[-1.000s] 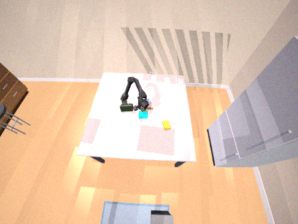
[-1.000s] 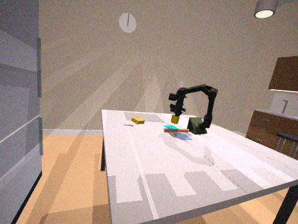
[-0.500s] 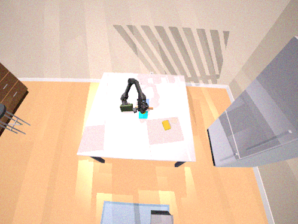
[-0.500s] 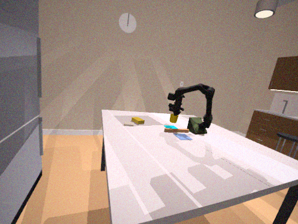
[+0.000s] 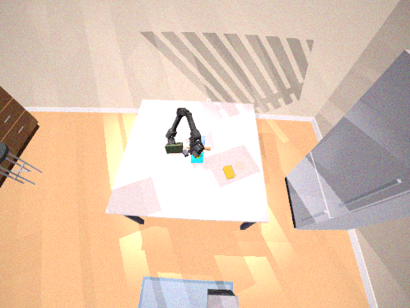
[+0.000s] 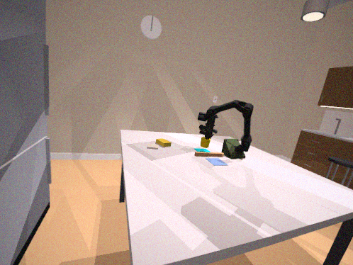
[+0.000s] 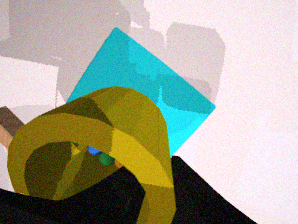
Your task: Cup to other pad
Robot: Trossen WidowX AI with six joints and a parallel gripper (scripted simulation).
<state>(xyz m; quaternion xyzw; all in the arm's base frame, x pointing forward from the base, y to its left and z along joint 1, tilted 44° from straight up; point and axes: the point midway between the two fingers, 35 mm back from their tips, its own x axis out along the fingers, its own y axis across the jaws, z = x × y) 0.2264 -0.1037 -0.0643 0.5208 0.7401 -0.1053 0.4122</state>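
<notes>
Now: the cyan pad 80 mm below my gripper tip, 30 mm ahead of it and 20 mm to the left of it. The rest, counted from my gripper tip: green marble (30 mm to the left, 20 mm below, 20 mm ahead); wooden stick (110 mm to the left, 70 mm below, 30 mm ahead); yellow cup (20 mm ahead, 10 mm to the left).
</notes>
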